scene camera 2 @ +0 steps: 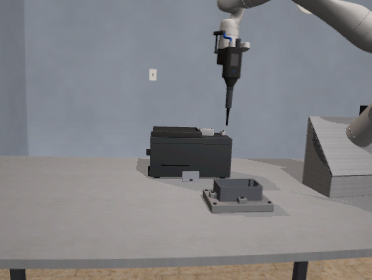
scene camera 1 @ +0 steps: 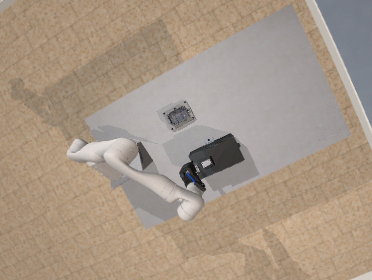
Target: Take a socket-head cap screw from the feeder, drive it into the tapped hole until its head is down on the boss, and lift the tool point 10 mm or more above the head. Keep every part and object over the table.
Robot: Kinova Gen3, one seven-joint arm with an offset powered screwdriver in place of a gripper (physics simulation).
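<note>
The screwdriver (scene camera 2: pixel 227 124) (scene camera 1: pixel 190 177) hangs upright above the right end of the dark screw feeder (scene camera 2: pixel 190 159) (scene camera 1: pixel 224 156). In scene camera 2 its thin tip is a little above and slightly right of a small light outlet piece (scene camera 2: pixel 223 133) on the feeder's top. A gap shows between them. No screw can be made out on the tip, which is too small to judge. In scene camera 1 the tip is hidden. A grey open-topped housing (scene camera 2: pixel 237 192) (scene camera 1: pixel 179 116) with small side bosses (scene camera 2: pixel 242 199) sits on a base plate (scene camera 2: pixel 242 208). The tapped hole cannot be made out.
A small light block (scene camera 2: pixel 190 176) (scene camera 1: pixel 209 140) stands by the feeder's front. The robot's wedge-shaped mount (scene camera 2: pixel 325 170) is at the table's right in scene camera 2. The white arm (scene camera 1: pixel 150 182) reaches along the table edge. A pale piece (scene camera 2: pixel 206 132) (scene camera 1: pixel 206 163) is on the feeder's top.
</note>
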